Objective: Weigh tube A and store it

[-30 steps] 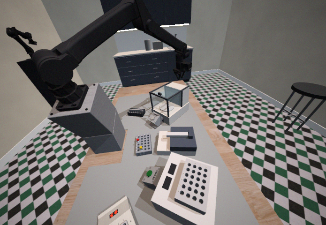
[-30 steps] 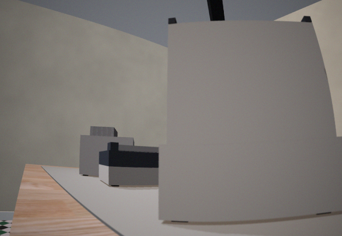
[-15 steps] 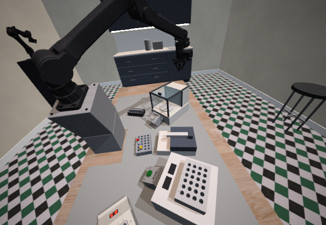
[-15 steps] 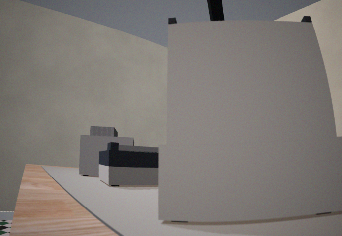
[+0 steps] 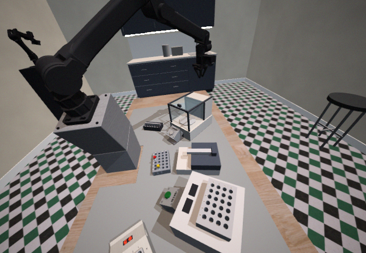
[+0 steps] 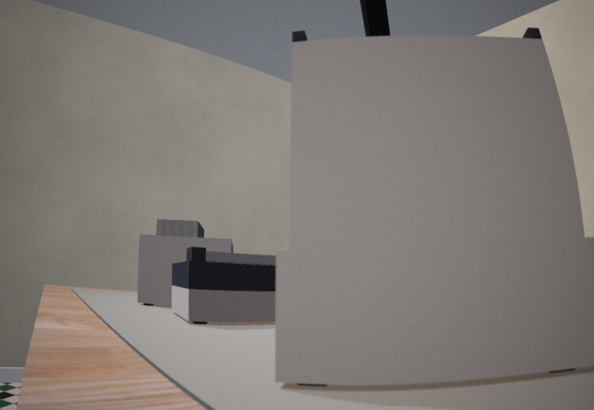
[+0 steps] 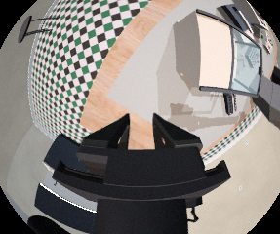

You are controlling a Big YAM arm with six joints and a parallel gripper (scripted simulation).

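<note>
My gripper is now 26 cm to the left of the balance door, 16 cm past it and 8 cm above it. From my hand the other things lie so: magnet block 39 cm behind, 27 cm below, 18 cm to the right; spectrophotometer 53 cm to the right, 22 cm below, 11 cm behind; tube rack 51 cm to the right, 31 cm behind, 27 cm below.
</note>
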